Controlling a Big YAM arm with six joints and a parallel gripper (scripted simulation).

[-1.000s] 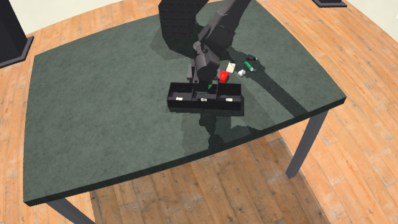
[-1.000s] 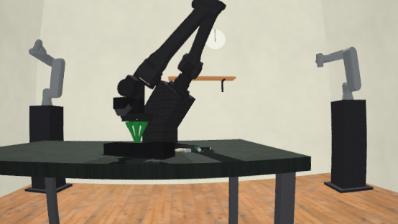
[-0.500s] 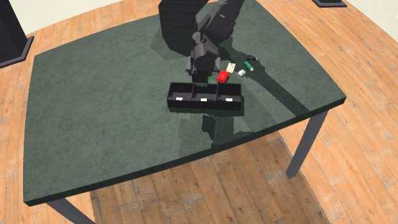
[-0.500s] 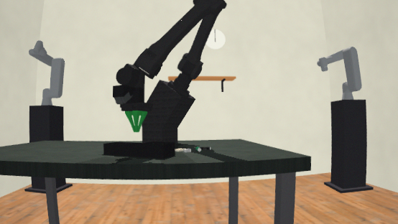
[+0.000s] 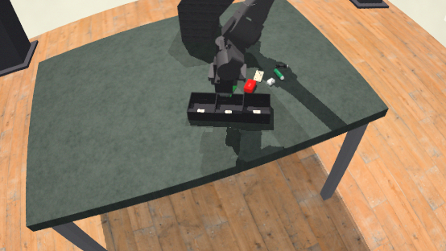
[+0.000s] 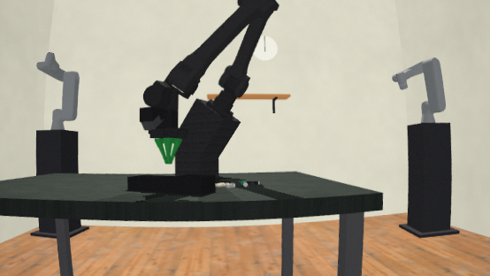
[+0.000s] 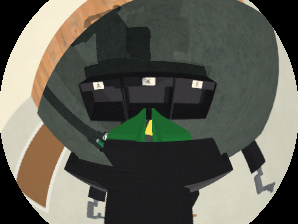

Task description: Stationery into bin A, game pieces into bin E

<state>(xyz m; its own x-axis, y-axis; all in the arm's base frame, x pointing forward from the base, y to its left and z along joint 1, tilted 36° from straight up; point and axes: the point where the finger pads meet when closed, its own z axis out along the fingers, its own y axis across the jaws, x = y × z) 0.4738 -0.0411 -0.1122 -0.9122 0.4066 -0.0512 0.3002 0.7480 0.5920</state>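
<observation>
Now: the white die 140 mm to the left of my hand, 140 mm behind it and 80 mm below it. Also, from my hand: red block (100 mm to the left, 100 mm behind, 80 mm below); then bin row (60 mm below); then yellow block (100 mm behind, 80 mm below, 20 mm to the left).
</observation>
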